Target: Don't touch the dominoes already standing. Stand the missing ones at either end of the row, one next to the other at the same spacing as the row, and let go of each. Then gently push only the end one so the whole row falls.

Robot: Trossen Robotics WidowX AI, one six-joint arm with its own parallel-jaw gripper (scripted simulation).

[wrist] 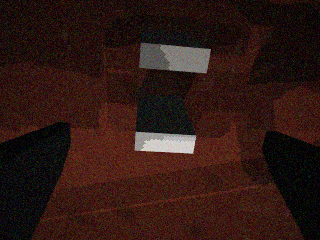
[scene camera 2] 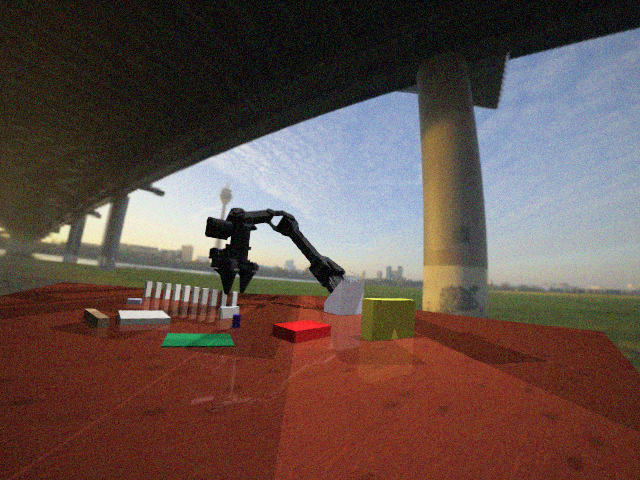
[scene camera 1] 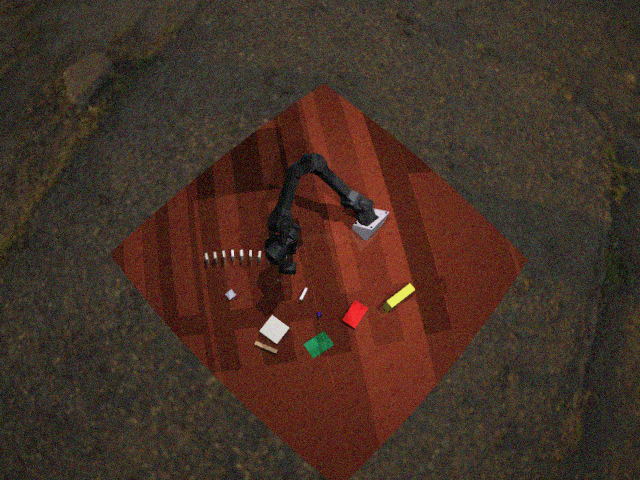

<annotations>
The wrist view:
my gripper: 169,136
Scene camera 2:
my gripper: 234,293
green tile: 187,340
red block: 298,331
yellow block: 381,319
</annotations>
